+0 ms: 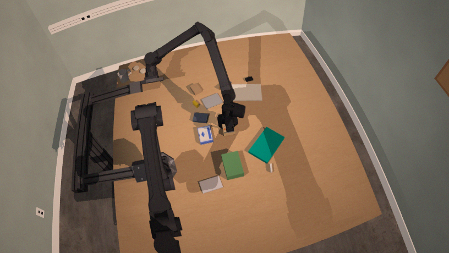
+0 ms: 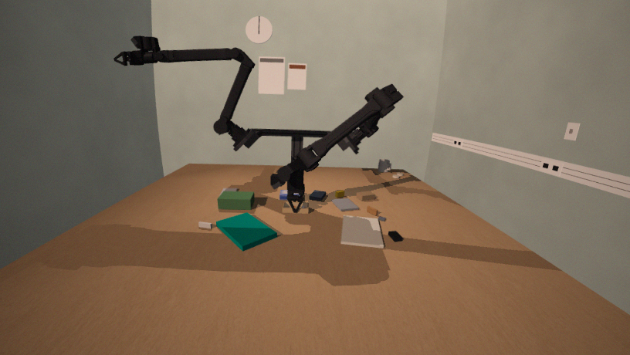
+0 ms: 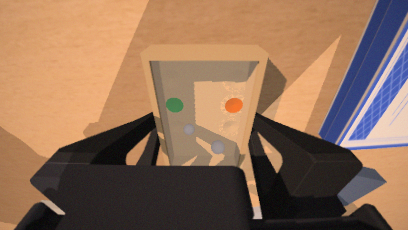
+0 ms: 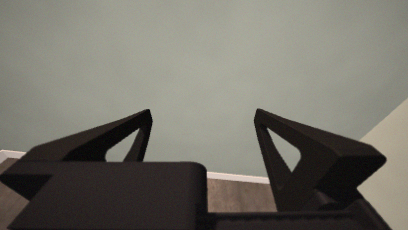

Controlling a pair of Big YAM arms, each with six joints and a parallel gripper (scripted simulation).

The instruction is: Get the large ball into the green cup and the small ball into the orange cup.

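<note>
The blue-and-white box is 150 mm behind my left hand and 20 mm to the right of it. The rest, counted from my left hand: grey pad 230 mm to the left, 50 mm behind, 10 mm below; then covered wooden puzzle 10 mm below; then navy block 150 mm behind, 110 mm to the left.
</note>
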